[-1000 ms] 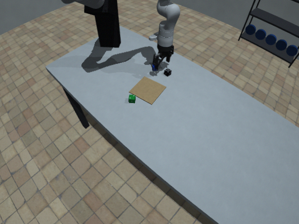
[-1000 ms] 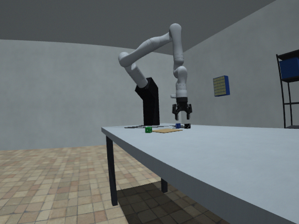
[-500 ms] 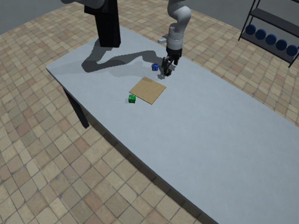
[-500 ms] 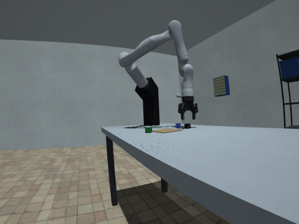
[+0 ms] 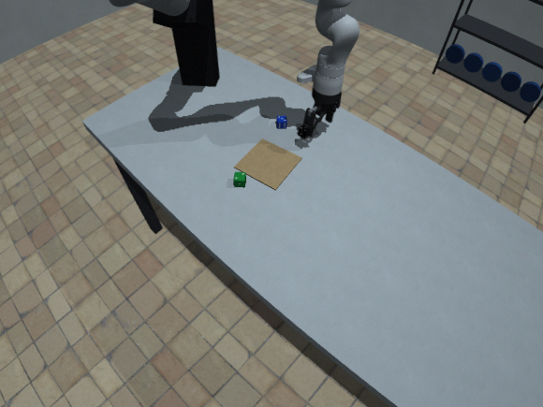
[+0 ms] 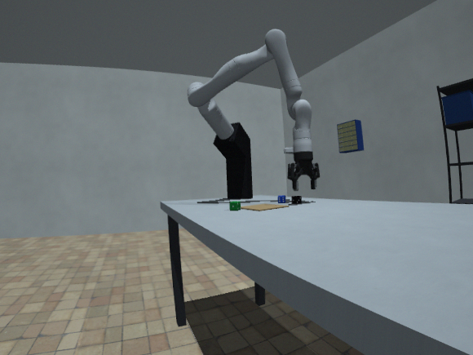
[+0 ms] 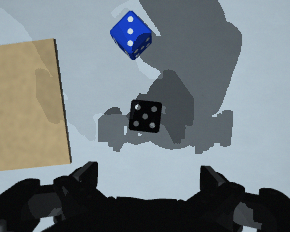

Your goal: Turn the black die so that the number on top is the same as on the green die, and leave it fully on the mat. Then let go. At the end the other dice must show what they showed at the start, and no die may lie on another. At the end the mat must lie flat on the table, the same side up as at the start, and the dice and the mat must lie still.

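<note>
My hand is 5 cm past the black die, 1 cm to the right of it and 5 cm above it. The rest, counted from my hand: tan mat: 10 cm behind, 15 cm to the right, 6 cm below; then blue die: 13 cm behind, 2 cm to the left, 5 cm below; then green die: 14 cm behind, 24 cm to the right, 5 cm below.
</note>
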